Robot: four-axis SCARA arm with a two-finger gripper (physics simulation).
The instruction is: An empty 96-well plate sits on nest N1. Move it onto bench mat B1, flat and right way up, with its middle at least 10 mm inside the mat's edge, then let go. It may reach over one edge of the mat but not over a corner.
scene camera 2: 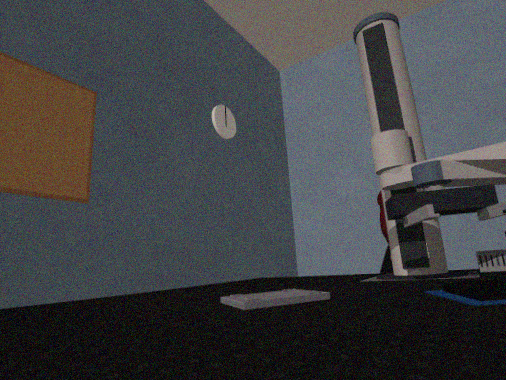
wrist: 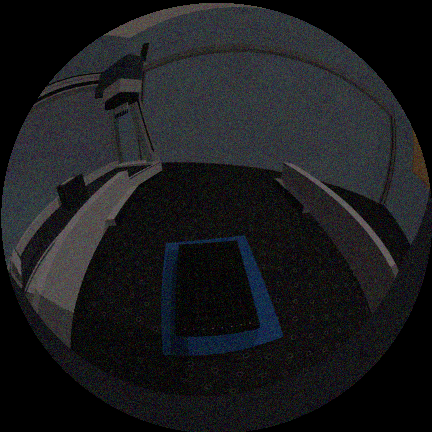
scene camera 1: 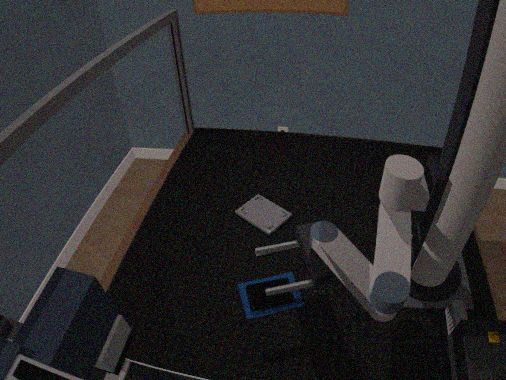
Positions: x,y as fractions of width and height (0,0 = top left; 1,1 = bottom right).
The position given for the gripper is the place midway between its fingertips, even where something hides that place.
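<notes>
The gripper appears in scene camera 2 (scene camera 2: 0.95,0.54), and the gripper is also visible in the wrist view (wrist: 0.48,0.40) and in scene camera 1 (scene camera 1: 0.51,0.71). A black 96-well plate (scene camera 1: 0.51,0.78) is in the scene too, and the wrist view has the plate as well (wrist: 0.49,0.68). There is also a grey nest N1 (scene camera 1: 0.51,0.56).
</notes>
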